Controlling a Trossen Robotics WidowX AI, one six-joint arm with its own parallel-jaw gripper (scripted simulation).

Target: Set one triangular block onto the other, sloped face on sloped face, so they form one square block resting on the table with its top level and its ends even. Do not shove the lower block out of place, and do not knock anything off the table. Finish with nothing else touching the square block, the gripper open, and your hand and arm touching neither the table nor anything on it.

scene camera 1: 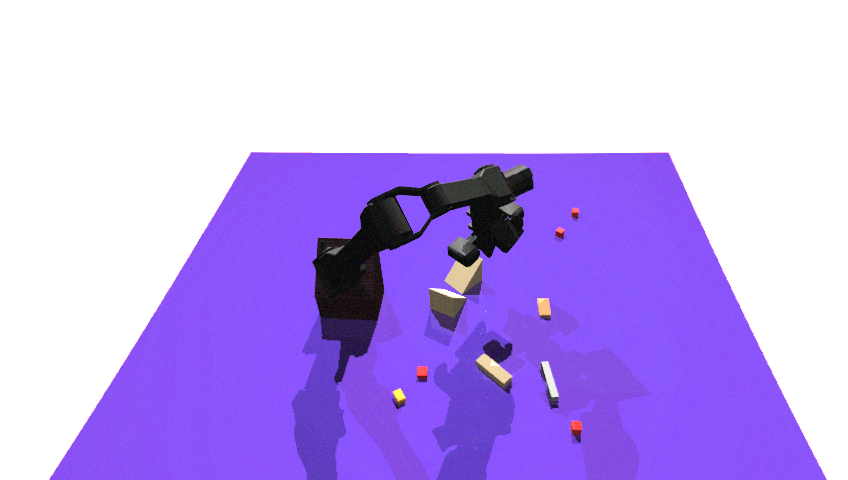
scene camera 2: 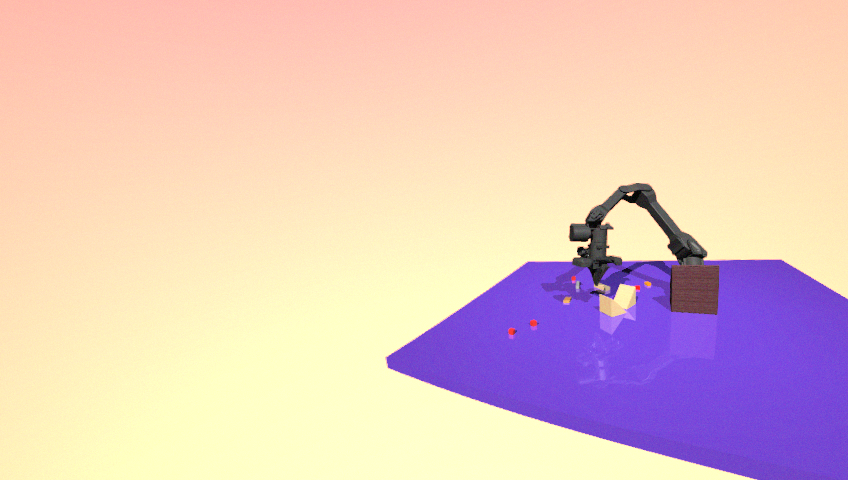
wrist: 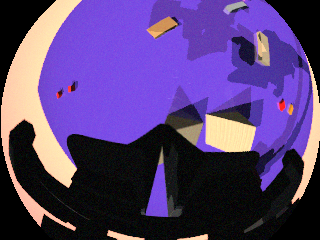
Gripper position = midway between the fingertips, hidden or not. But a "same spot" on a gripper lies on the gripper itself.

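You'd see my gripper in scene camera 1, in scene camera 2 [595, 284] and in the wrist view. And there's a spot on my gripper [scene camera 1: 488, 248] that is the same spot as [wrist: 244, 161].
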